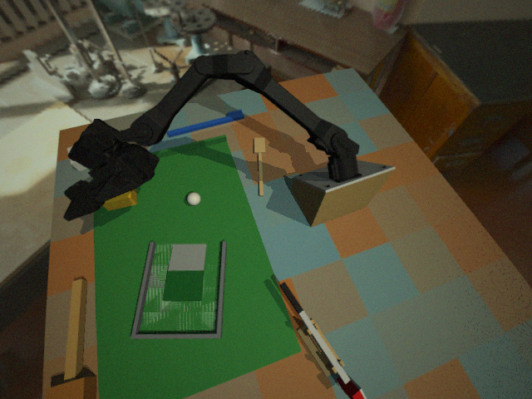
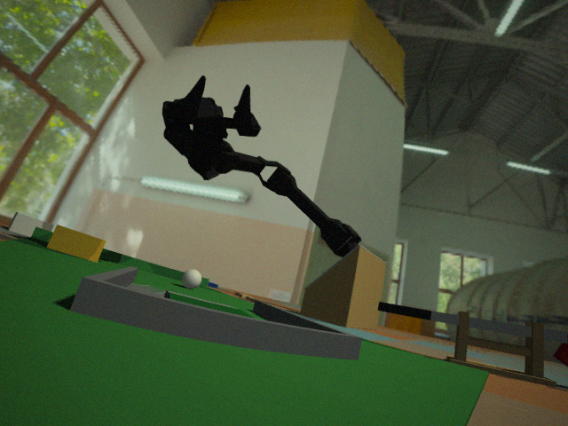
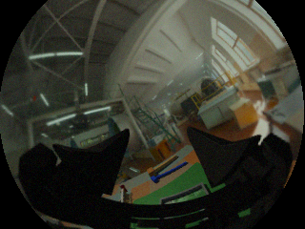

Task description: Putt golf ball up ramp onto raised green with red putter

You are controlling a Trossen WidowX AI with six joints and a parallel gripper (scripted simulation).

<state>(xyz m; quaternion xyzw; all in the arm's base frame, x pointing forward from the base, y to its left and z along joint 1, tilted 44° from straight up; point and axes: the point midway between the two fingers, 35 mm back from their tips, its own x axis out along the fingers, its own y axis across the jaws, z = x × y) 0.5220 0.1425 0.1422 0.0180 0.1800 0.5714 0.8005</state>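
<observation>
Right now my gripper tip is 360 mm past the red putter, 300 mm to the right of it and 300 mm above it. Round my gripper tip: white golf ball: 330 mm below, 180 mm to the right, 140 mm behind; low wooden stand: 360 mm behind, 320 mm to the left, 320 mm below; yellow block: 330 mm below, 250 mm to the right, 90 mm ahead.
</observation>
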